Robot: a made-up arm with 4 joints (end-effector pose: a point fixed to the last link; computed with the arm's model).
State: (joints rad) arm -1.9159 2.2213 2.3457 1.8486
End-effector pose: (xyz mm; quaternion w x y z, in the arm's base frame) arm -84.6 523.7 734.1 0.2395 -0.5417 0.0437 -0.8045
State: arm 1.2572 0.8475 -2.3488 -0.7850
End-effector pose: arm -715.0 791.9 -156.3 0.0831 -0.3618 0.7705 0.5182
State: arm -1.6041 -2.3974 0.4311 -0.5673
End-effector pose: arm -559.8 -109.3 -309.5 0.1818 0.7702 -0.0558 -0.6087
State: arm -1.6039 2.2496 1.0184 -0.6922
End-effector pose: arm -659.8 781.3 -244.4 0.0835 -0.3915 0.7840 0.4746
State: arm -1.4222 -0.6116 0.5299 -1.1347
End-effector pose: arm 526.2 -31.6 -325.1 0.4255 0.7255 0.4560 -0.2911
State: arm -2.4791 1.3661 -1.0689 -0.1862
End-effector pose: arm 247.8 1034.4 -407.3 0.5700 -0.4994 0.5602 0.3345
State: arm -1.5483 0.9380 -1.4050 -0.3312
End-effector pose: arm 839.0 699.7 224.7 0.7886 -0.5268 0.2353 -0.2126
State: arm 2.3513 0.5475 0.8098 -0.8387
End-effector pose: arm -716.1 847.6 148.9 0.5824 -0.2283 -0.7424 0.2397
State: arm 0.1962 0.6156 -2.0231 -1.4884
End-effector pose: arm -659.7 455.3 595.0 0.4064 0.2643 -0.7797 -0.3963
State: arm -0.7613 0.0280 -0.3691 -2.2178
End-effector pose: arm 394.5 -128.6 154.0 0.4796 0.7817 0.0138 -0.3984
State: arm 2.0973 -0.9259 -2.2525 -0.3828
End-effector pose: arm 22.4 -394.0 -299.3 0.3801 0.8844 -0.1750 -0.2069
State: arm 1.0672 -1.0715 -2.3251 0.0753
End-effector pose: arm -173.7 -452.5 -103.8 0.5535 0.5555 0.2513 -0.5674
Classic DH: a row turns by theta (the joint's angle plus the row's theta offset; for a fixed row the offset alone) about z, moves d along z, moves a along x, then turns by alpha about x. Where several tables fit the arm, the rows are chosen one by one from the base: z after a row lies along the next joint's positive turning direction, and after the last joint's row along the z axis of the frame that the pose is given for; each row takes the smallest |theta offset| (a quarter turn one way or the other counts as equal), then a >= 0, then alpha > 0; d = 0 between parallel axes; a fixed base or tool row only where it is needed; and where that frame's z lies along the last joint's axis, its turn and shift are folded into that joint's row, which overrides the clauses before.
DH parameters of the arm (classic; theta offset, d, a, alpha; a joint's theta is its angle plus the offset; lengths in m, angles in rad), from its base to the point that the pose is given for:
base (fixed): 0 0.1562 0 1.5708
joint 1: -1.5708 -0.3842 0.0044 1.5708
joint 2: 1.5708 0.0135 0.0219 -1.5708
joint 3: 0 0.4192 0.056 1.5708
joint 4: 0 -0.4602 -0.0544 -1.5708
tool (fixed): 1.5708 0.3353 0 0

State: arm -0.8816 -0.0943 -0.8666 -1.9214
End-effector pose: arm 216.1 -271.3 350.4 0.5799 0.5847 -0.0940 -0.5595
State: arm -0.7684 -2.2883 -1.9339 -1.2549
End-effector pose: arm -803.8 164.6 60.5 0.2574 -0.2476 -0.3346 0.8721
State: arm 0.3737 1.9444 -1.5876 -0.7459
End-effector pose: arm -313.8 1212.6 231.0 0.4398 -0.3589 -0.7904 -0.2302
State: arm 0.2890 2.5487 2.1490 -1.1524
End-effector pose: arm 250.9 266.6 -617.7 0.4827 -0.2679 0.7838 -0.2844
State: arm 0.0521 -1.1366 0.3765 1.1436
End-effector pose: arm 284.3 91.0 744.2 0.9776 -0.0055 -0.1956 0.0780
